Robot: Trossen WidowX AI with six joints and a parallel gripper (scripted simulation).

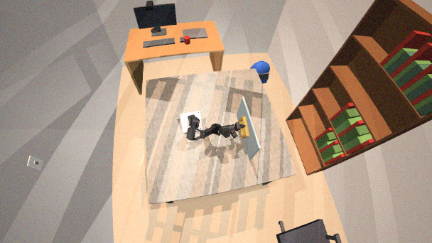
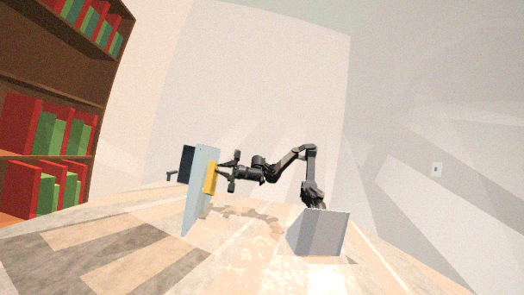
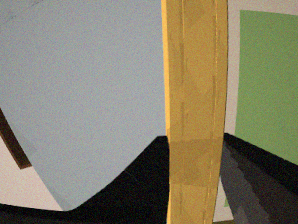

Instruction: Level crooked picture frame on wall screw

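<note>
Right now my gripper tip is 1 cm short of the picture frame, 1 cm to the right of it and 5 cm above it. The rest, counted from my gripper tip: wall panel 2 cm ahead, 6 cm below.
</note>
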